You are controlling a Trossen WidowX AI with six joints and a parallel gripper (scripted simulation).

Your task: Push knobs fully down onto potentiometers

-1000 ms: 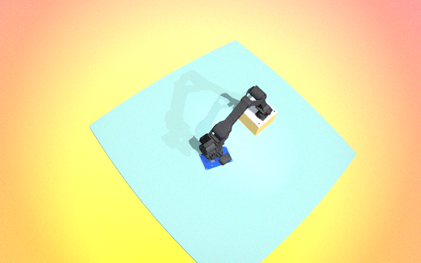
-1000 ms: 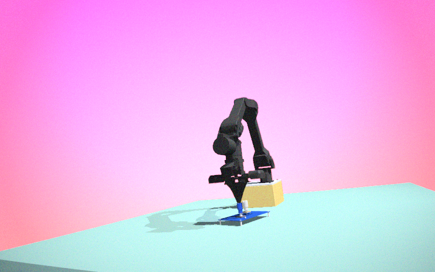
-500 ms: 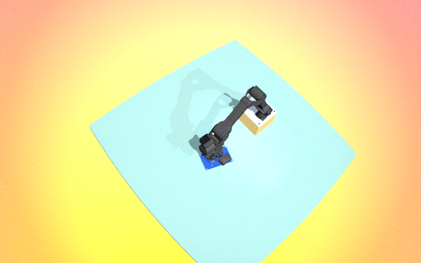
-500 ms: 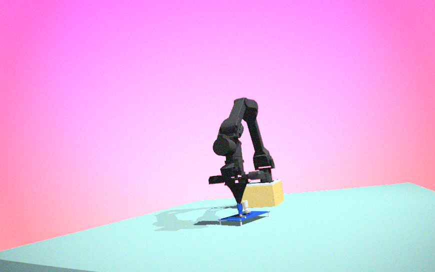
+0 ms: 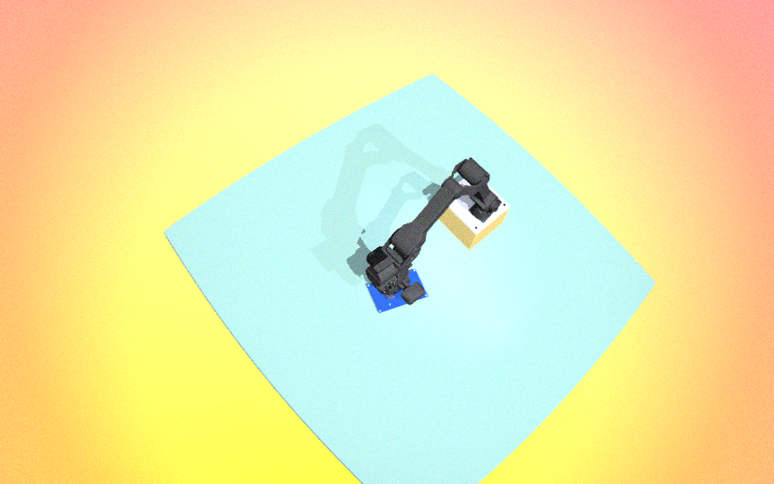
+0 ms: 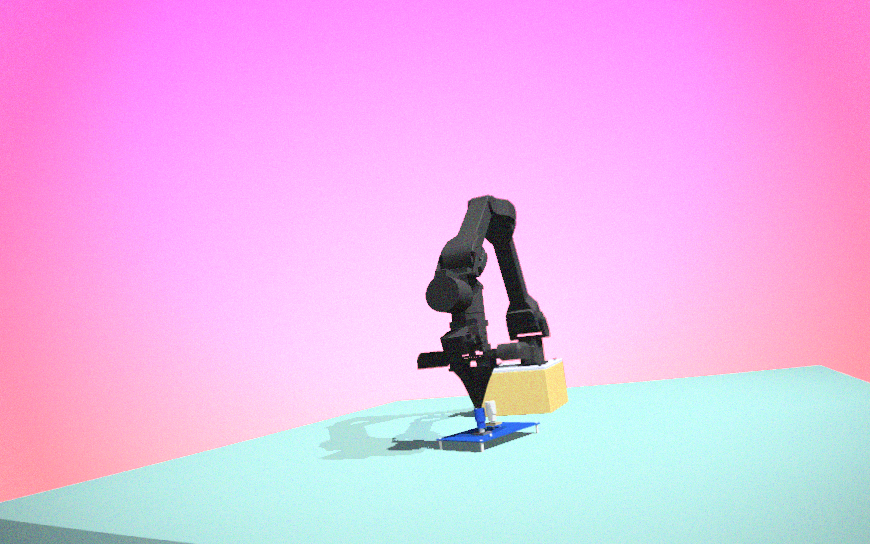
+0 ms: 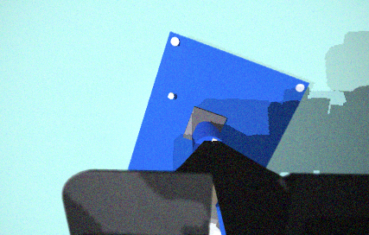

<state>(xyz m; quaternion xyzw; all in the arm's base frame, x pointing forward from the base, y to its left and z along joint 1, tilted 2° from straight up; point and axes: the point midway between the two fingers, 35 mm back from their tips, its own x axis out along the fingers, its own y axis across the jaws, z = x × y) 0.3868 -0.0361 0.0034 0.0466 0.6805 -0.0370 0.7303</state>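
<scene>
The blue knob lies 10 mm below my gripper tip. From my gripper tip the other things lie so: white knob (50 mm behind, 10 mm to the left, 10 mm below).
</scene>
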